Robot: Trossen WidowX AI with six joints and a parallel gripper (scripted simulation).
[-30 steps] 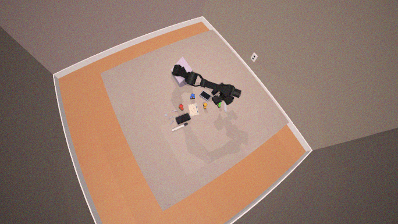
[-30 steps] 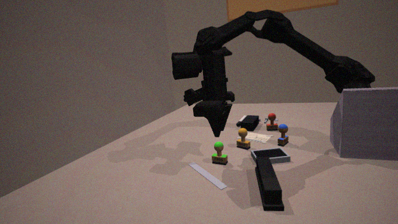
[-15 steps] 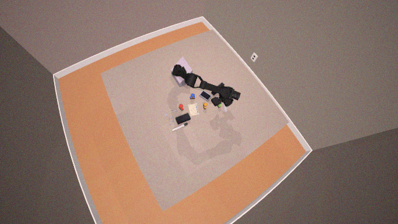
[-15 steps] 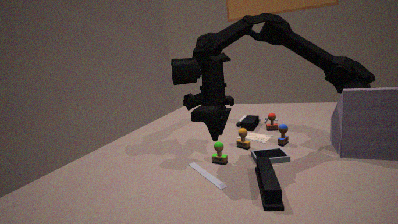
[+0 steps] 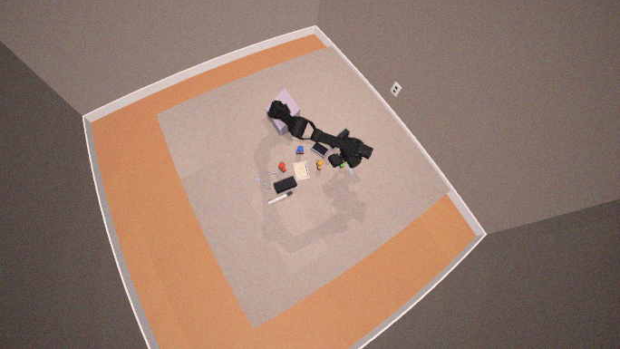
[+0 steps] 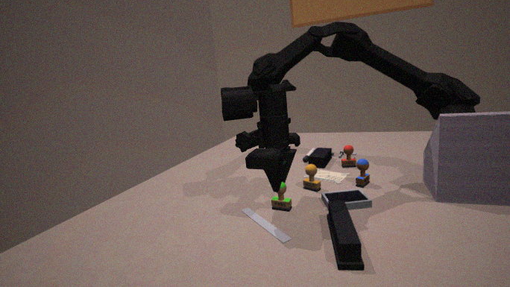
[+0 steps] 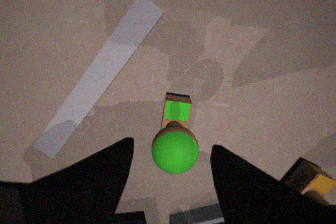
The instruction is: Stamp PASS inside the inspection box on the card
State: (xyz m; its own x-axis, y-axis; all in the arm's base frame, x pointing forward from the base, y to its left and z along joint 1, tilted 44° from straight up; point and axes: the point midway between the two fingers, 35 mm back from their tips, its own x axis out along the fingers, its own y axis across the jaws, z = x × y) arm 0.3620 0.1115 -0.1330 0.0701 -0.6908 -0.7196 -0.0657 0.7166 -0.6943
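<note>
Right now the green stamp is 3 cm below my gripper tip. From my gripper tip the other things lie so: grey ruler: 6 cm to the left, 5 cm below, 1 cm ahead; then orange stamp: 12 cm to the right, 4 cm behind, 3 cm below; then ink pad: 13 cm behind, 6 cm to the right, 5 cm below.
</note>
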